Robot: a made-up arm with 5 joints.
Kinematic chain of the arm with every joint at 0, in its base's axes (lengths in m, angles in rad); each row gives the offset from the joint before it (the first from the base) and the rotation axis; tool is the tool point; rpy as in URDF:
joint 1: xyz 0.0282 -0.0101 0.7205 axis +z
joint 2: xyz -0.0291 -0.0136 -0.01 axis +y
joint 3: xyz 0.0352 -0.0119 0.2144 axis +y
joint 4: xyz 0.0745 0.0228 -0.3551 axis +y
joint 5: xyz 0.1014 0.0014 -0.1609 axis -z
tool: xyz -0.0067 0.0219 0.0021 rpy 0 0 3.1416
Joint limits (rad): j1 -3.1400..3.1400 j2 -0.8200..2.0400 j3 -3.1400..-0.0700 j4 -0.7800..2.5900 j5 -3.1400..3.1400
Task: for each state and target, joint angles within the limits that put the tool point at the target. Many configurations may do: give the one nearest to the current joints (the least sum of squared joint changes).
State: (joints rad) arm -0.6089 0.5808 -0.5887 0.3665 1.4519
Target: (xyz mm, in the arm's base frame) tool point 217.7 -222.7 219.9
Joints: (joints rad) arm -0.8674 1.1216 -1.0479 0.2950 1.4962
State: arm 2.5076 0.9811 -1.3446 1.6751 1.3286
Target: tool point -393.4 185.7 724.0
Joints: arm 2.6832 0.2803 -1.6802 1.8578 1.3011
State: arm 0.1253 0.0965 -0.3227 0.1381 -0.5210
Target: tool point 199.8 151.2 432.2
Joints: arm 0.6916 0.0101 -0.1934 0.1598 -0.4950
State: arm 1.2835 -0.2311 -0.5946 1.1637 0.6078
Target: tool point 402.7 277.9 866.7
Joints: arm 0.6130 -0.3301 -1.0965 0.8915 0.6592
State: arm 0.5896 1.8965 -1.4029 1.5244 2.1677
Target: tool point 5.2 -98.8 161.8
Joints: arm 1.1980 1.9291 -1.5322 1.3959 2.2996
